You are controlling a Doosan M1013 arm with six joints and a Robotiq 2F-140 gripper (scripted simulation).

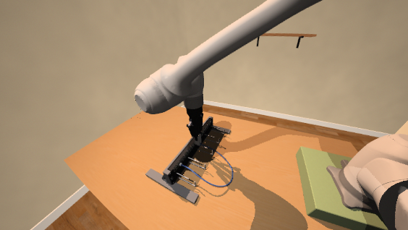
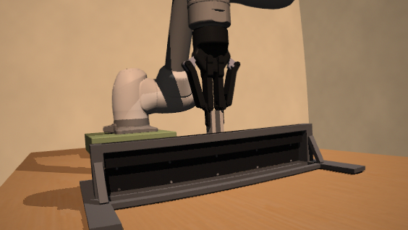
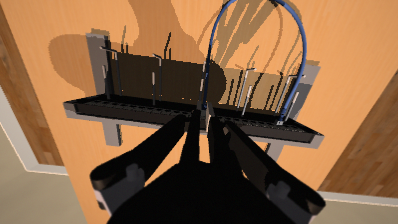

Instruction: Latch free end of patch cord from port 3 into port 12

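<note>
My gripper is now 10 mm short of the plug and 30 mm above it.
</note>
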